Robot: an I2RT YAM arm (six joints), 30 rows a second.
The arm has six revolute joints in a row. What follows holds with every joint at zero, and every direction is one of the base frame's. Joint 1 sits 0.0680 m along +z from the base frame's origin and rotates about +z. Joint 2 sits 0.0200 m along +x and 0.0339 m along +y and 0.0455 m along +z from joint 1 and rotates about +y. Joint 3 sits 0.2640 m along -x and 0.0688 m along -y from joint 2 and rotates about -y. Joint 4 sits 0.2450 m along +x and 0.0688 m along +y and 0.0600 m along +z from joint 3 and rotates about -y. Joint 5 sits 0.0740 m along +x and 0.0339 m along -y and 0.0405 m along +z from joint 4 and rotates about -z. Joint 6 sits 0.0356 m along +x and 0.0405 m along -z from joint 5 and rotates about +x. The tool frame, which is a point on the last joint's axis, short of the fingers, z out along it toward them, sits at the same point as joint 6; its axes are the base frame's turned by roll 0.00, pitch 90.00 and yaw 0.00 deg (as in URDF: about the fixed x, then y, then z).
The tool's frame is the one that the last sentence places.
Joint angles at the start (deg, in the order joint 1, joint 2, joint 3, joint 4, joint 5, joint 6):
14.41, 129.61, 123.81, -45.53, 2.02, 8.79
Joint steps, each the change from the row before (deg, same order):
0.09, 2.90, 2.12, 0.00, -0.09, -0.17
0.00, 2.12, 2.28, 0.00, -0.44, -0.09
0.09, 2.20, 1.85, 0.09, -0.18, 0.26
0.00, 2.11, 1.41, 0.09, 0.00, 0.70
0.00, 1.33, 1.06, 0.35, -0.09, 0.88
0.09, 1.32, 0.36, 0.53, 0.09, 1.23
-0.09, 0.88, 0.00, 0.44, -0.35, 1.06
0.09, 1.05, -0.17, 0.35, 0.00, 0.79
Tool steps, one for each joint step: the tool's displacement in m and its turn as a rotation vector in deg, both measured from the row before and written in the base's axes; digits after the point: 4 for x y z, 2 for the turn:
0.0088, 0.0032, -0.0131, -0.23, 0.75, 0.28
0.0069, 0.0021, -0.0059, 0.32, -0.08, 0.34
0.0064, 0.0026, -0.0091, 0.23, 0.32, 0.00
0.0058, 0.0015, -0.0110, 0.26, 0.68, -0.56
0.0041, 0.0011, -0.0058, 0.61, 0.06, -0.65
0.0033, 0.0017, -0.0094, 0.55, 0.56, -0.95
0.0022, -0.0001, -0.0076, 0.78, 0.64, -0.73
0.0016, 0.0013, -0.0102, 0.23, 0.95, -0.55

